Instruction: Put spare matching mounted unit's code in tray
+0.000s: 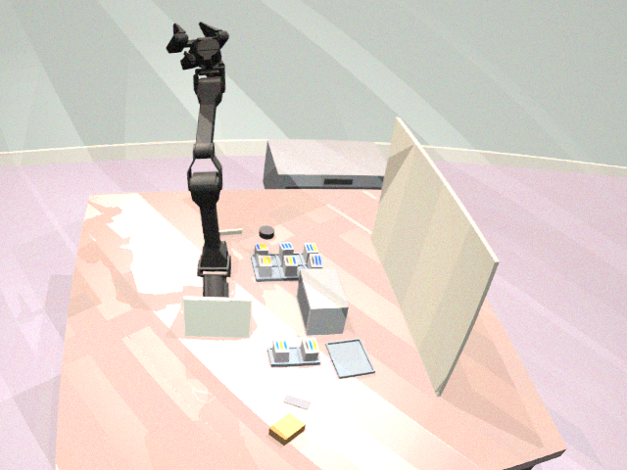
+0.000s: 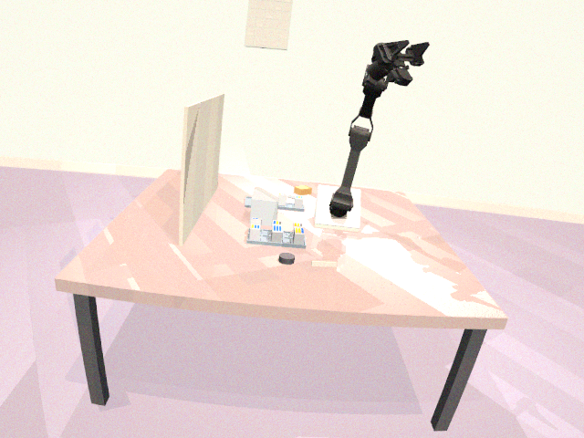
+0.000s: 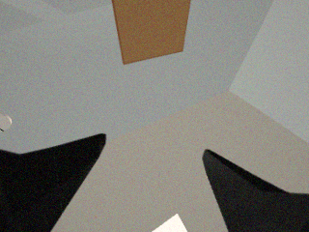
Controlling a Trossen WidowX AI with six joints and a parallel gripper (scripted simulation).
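The grey spare is 40 cm ahead of my gripper tip, 25 cm to the right of it and 67 cm below it. From my gripper tip the other things lie so: black puck 30 cm ahead, 4 cm to the right, 71 cm below; then tall beige panel 63 cm ahead, 44 cm to the right, 49 cm below; then mounted unit 38 cm ahead, 41 cm to the right, 66 cm below.
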